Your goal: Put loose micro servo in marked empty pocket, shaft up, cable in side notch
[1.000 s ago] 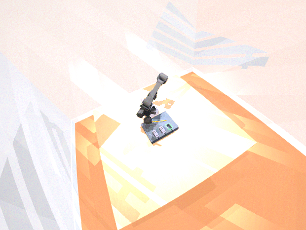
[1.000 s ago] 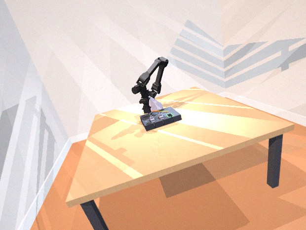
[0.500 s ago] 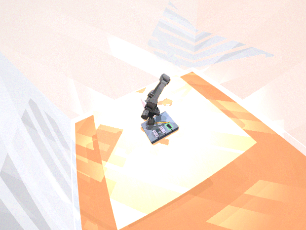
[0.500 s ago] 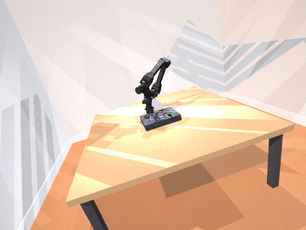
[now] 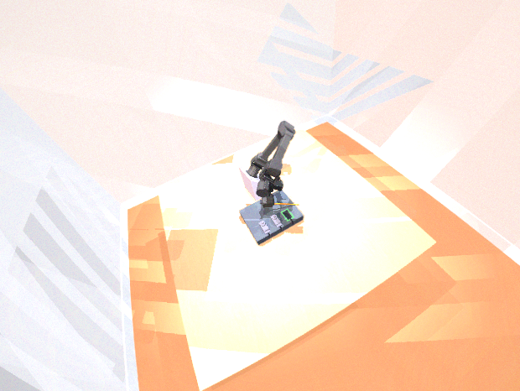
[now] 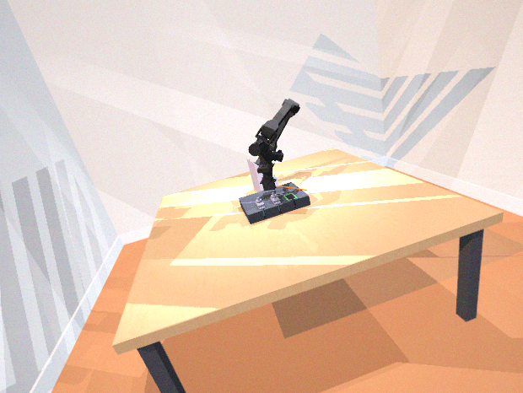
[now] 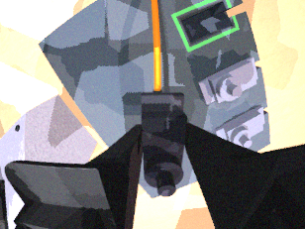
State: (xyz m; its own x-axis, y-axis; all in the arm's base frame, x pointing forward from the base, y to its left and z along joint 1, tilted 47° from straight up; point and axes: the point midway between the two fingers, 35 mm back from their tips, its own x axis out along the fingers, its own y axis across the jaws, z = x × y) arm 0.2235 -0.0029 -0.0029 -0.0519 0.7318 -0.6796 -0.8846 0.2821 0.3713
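My gripper tip is 1 cm past the grey robot deck, 2 cm to the left of it and 10 cm above it.
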